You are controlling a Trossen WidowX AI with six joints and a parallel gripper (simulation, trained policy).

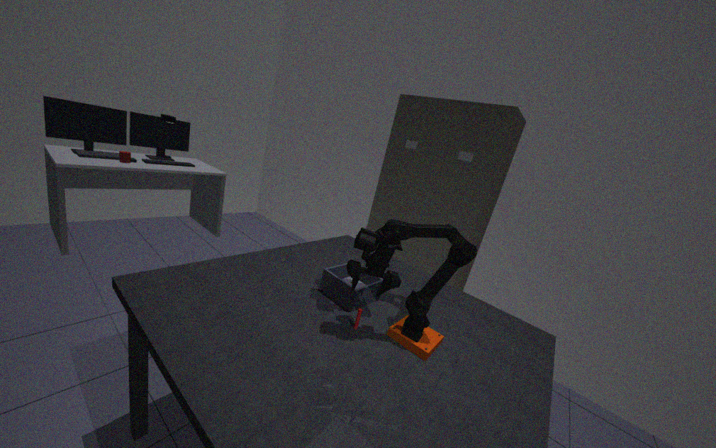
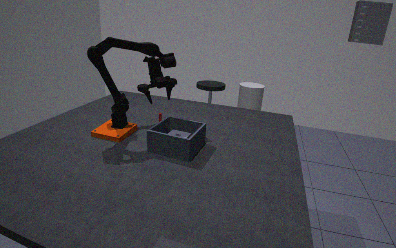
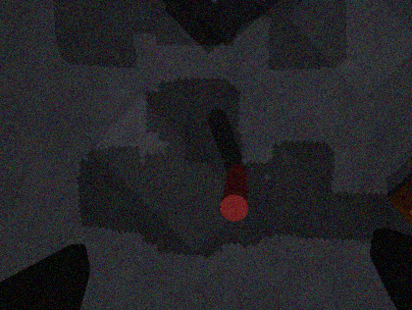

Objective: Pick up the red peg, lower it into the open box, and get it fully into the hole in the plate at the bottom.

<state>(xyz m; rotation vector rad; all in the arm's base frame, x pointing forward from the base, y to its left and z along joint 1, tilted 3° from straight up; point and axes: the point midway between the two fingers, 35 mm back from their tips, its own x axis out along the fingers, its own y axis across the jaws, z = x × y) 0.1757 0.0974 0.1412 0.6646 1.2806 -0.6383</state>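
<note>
The red peg is 100 mm below my gripper tip and 10 mm to the left of it. Round my gripper tip: grey box (170 mm to the right, 140 mm ahead, 120 mm below); plate (170 mm to the right, 140 mm ahead, 100 mm below).
</note>
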